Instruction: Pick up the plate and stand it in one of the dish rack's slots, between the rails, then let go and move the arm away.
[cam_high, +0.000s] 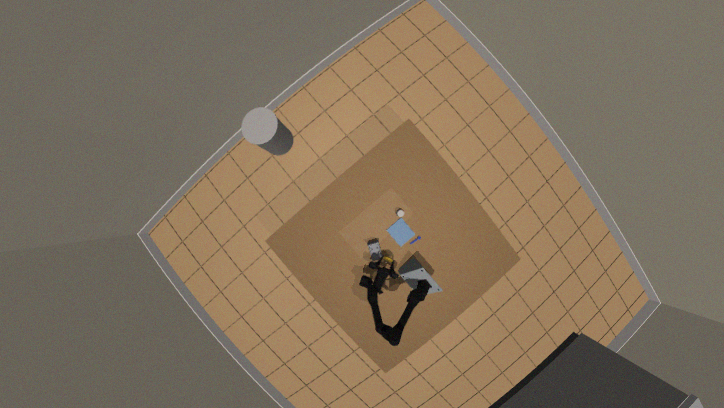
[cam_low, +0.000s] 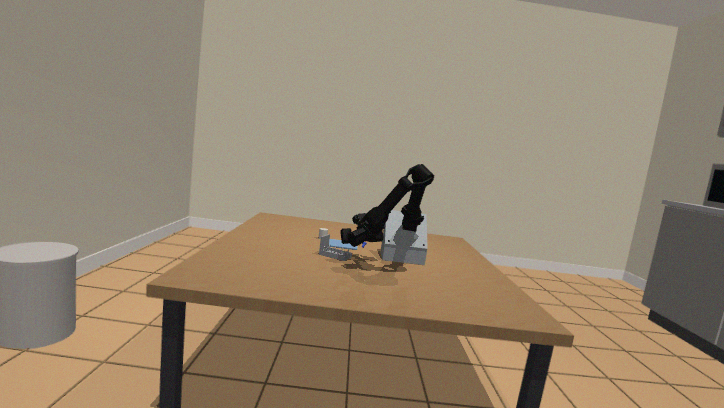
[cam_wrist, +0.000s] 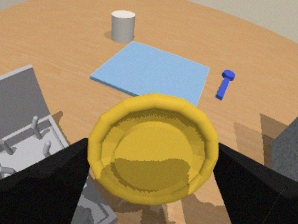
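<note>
Now: gripper tip 7 cm short of the grey dish rack, 4 cm to the right of it and 5 cm above it. Round my gripper tip: blue spoon (4 cm behind, 22 cm to the right, 7 cm below); then light blue mat (6 cm ahead, 17 cm to the right, 7 cm below); then yellow plate (1 cm to the left).
</note>
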